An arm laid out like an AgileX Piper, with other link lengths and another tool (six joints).
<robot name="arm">
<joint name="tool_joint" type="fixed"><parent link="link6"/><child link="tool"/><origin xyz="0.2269 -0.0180 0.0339" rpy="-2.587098 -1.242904 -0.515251"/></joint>
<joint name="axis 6" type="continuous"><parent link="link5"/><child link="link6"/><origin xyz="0.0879 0.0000 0.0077"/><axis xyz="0.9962 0 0.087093"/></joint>
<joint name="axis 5" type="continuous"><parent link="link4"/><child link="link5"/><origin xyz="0.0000 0.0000 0.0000"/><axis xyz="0 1 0"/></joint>
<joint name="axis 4" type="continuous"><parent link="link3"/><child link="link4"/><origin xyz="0.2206 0.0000 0.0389"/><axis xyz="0.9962 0 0.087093"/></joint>
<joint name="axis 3" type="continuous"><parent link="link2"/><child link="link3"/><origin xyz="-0.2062 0.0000 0.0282"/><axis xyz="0 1 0"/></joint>
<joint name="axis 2" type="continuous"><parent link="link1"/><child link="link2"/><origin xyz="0.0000 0.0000 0.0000"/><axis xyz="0 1 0"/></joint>
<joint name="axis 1" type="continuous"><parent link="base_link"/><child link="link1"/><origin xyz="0.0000 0.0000 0.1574"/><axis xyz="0 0 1"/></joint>
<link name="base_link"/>
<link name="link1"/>
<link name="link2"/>
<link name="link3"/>
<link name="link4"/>
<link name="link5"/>
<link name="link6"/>
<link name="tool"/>
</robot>
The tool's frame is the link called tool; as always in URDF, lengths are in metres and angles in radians. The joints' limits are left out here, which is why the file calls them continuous.
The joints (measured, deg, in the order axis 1, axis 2, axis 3, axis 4, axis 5, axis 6), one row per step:
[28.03 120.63 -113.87 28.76 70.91 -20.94]
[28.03 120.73 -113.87 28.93 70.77 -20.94]
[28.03 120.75 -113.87 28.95 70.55 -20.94]
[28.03 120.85 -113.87 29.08 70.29 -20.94]
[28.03 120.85 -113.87 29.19 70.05 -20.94]
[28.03 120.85 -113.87 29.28 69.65 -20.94]
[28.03 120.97 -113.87 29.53 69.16 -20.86]
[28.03 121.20 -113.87 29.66 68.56 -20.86]
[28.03 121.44 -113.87 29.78 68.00 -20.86]
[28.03 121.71 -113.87 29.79 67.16 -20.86]
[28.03 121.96 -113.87 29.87 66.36 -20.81]
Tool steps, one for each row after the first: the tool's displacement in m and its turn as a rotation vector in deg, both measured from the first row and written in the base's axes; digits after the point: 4 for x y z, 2 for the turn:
[0.0002 0.0008 -0.0002 0.16 0.06 -0.07]
[0.0013 0.0012 0.0001 0.25 -0.09 -0.18]
[0.0022 0.0021 0.0000 0.43 -0.14 -0.31]
[0.0031 0.0029 0.0007 0.62 -0.27 -0.43]
[0.0050 0.0038 0.0016 0.86 -0.54 -0.63]
[0.0068 0.0054 0.0020 1.22 -0.66 -0.94]
[0.0092 0.0066 0.0015 1.46 -0.86 -1.24]
[0.0115 0.0077 0.0008 1.67 -1.03 -1.53]
[0.0153 0.0086 0.0001 1.88 -1.44 -1.94]
[0.0189 0.0098 -0.0003 2.14 -1.78 -2.38]

